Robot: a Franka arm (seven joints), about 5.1 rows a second.
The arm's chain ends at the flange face. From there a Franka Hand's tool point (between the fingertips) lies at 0.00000 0.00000 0.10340 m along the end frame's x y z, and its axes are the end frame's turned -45 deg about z.
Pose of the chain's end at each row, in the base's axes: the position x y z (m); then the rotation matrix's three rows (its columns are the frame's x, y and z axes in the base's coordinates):
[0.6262, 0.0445, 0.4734], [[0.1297, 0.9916, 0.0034], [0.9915, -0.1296, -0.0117], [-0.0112, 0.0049, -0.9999]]
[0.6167, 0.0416, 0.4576], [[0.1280, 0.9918, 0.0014], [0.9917, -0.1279, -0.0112], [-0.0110, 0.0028, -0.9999]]
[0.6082, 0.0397, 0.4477], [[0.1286, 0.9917, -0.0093], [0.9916, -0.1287, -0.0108], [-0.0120, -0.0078, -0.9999]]
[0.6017, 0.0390, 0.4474], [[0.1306, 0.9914, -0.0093], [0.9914, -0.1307, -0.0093], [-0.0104, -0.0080, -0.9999]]
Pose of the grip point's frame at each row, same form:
[0.6266, 0.0433, 0.3700], [[-0.6095, 0.7929, 0.0034], [0.7927, 0.6095, -0.0117], [-0.0114, -0.0045, -0.9999]]
[0.6168, 0.0404, 0.3542], [[-0.6108, 0.7918, 0.0014], [0.7917, 0.6108, -0.0112], [-0.0098, -0.0058, -0.9999]]
[0.6072, 0.0386, 0.3443], [[-0.6103, 0.7922, -0.0093], [0.7922, 0.6102, -0.0108], [-0.0030, -0.0140, -0.9999]]
[0.6007, 0.0380, 0.3440], [[-0.6087, 0.7934, -0.0093], [0.7934, 0.6086, -0.0093], [-0.0017, -0.0130, -0.9999]]

